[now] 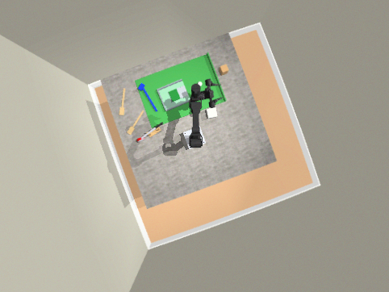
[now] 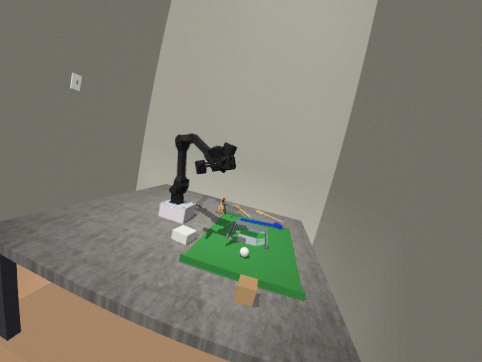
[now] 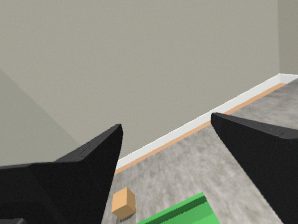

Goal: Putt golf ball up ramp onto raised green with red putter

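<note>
Now: gripper tip 63 cm to the right of the red putter, 30 cm above it and 3 cm past it. Round my gripper tip: tan cube 34 cm below, 27 cm ahead, 19 cm to the right; white golf ball 34 cm below, 23 cm ahead, 6 cm to the left; white box 34 cm below, 6 cm behind, 5 cm to the left.
</note>
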